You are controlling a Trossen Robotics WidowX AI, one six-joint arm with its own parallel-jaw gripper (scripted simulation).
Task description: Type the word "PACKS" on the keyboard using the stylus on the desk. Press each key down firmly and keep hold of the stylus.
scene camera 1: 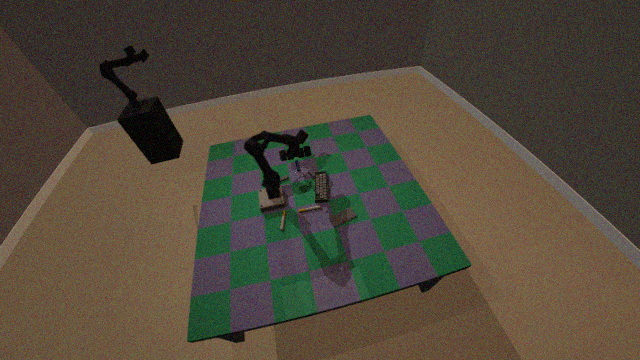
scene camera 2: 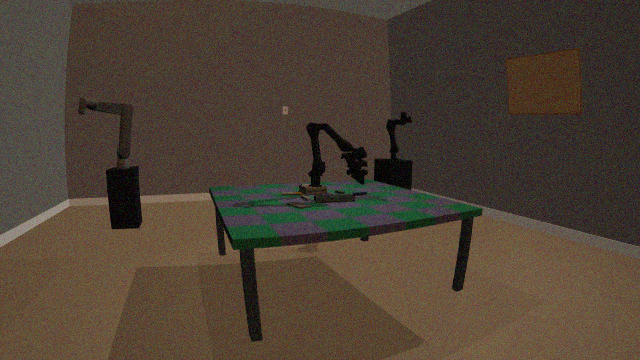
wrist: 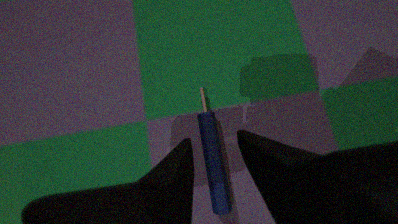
The pictures show: the gripper and a stylus.
